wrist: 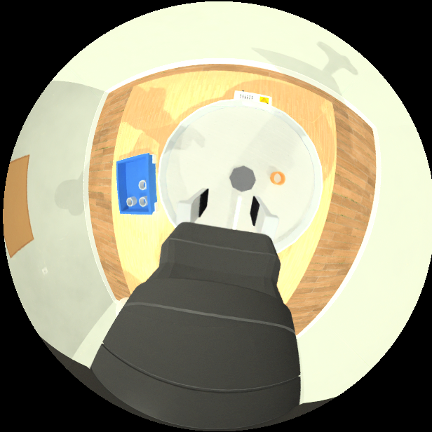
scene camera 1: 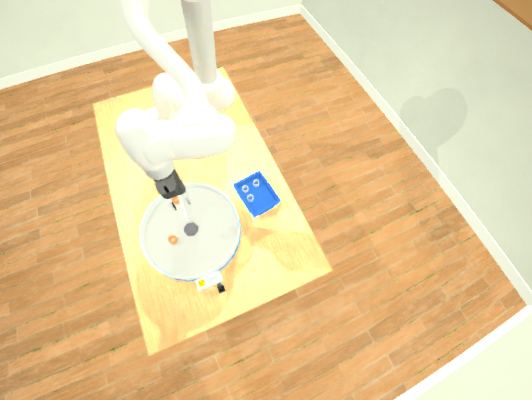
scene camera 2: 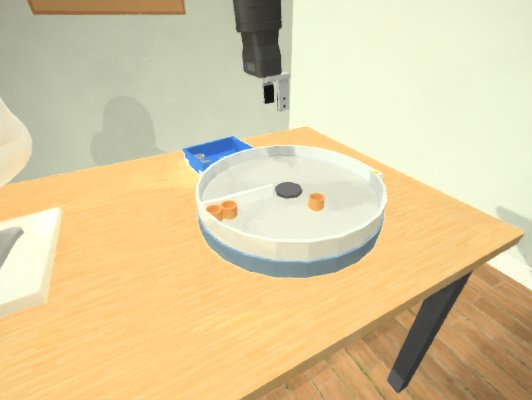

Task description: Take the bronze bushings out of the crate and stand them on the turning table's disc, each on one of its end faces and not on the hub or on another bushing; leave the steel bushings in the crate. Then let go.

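Places are measured from the arm's base along level axes (x ahead, y left, z up), in metres.
Where they show: gripper, between the fingertips: (scene camera 1: 182, 205) (scene camera 2: 276, 106).
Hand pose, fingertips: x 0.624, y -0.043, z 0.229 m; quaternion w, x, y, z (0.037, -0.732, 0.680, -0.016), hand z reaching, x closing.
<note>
Each offset is from my fingertips to the centre of the thing. "spot": to the spot under its first point.
My gripper (scene camera 1: 181, 204) (scene camera 2: 276, 99) (wrist: 229, 200) is open and empty, high above the turning table's disc {0.026 m ahead, 0.016 m right, 0.196 m down} (scene camera 1: 200, 257) (scene camera 2: 270, 220) (wrist: 215, 130). One bronze bushing {0.050 m ahead, 0.098 m right, 0.182 m down} (scene camera 1: 173, 243) (scene camera 2: 316, 204) (wrist: 284, 178) stands upright on the disc, apart from the dark hub {0.026 m ahead, 0.016 m right, 0.191 m down} (scene camera 1: 191, 229) (scene camera 2: 288, 190) (wrist: 242, 179). In scene camera 2, a second bronze bushing {0.128 m back, 0.047 m right, 0.182 m down} (scene camera 2: 229, 211) and a third bronze bushing {0.160 m back, 0.050 m right, 0.182 m down} (scene camera 2: 214, 212) stand close together beside the wall, the third partly hidden by the rim. The blue crate {0.053 m back, 0.312 m left, 0.223 m down} (scene camera 1: 265, 201) (scene camera 2: 222, 147) (wrist: 132, 170) holds three steel bushings; one steel bushing (wrist: 131, 202) is at its corner. No bronze bushing shows in the crate.
A thin white bar {spot: 0.096 m back, 0.029 m right, 0.166 m down} (scene camera 2: 240, 195) (wrist: 237, 212) runs from the hub area to the raised wall (scene camera 2: 300, 248) around the disc, next to the paired bushings. A small white panel with a yellow label {spot: 0.262 m ahead, 0.027 m right, 0.190 m down} (scene camera 1: 202, 283) (wrist: 264, 100) sits at the turning table's outer side.
</note>
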